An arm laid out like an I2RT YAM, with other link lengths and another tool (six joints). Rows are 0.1 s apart.
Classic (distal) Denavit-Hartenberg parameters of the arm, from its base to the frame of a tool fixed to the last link. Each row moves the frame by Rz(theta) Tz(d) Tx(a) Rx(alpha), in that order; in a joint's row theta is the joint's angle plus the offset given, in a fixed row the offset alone. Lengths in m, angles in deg.
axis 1: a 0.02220, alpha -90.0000, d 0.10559, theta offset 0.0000
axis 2: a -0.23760, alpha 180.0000, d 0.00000, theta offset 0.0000
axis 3: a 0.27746, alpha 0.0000, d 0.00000, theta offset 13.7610
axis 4: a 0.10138, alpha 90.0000, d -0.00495, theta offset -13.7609
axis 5: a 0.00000, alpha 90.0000, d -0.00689, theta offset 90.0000
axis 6: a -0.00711, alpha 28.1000, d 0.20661, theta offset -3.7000
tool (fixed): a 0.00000, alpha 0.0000, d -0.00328, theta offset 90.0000
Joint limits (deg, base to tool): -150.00..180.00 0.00..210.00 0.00..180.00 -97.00..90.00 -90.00..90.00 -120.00..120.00
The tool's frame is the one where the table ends.
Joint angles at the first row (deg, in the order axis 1, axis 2, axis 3, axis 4, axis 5, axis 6):
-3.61, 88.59, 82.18, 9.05, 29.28, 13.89
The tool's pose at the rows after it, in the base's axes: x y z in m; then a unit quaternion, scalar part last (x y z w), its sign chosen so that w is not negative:
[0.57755 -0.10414 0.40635 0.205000 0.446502 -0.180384 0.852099]
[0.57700 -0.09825 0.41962 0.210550 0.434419 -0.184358 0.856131]
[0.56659 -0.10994 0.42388 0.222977 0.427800 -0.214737 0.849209]
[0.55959 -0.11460 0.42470 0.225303 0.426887 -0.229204 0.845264]
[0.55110 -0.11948 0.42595 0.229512 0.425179 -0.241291 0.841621]
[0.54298 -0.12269 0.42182 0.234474 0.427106 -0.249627 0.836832]
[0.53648 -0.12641 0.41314 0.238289 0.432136 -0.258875 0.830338]
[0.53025 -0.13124 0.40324 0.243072 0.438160 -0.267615 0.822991]
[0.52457 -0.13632 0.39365 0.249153 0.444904 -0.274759 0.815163]
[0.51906 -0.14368 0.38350 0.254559 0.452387 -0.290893 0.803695]
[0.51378 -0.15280 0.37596 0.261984 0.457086 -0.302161 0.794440]
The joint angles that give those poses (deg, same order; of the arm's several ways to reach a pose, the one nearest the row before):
-1.68, 90.26, 84.02, 10.37, 28.91, 12.58
-0.44, 90.88, 85.95, 10.55, 31.02, 12.39
-0.44, 90.27, 86.13, 10.02, 34.88, 11.61
-0.44, 89.39, 85.52, 9.76, 36.47, 10.90
-0.53, 88.16, 84.64, 9.40, 37.88, 10.55
-0.53, 86.67, 82.98, 8.97, 39.02, 10.72
-0.61, 85.43, 81.04, 8.61, 40.08, 10.90
-0.88, 84.29, 79.19, 8.00, 40.96, 11.34
-1.23, 83.32, 77.79, 6.86, 41.66, 12.13
-1.58, 82.97, 76.99, 5.54, 43.24, 12.39
-2.37, 82.62, 76.47, 4.22, 44.03, 13.09

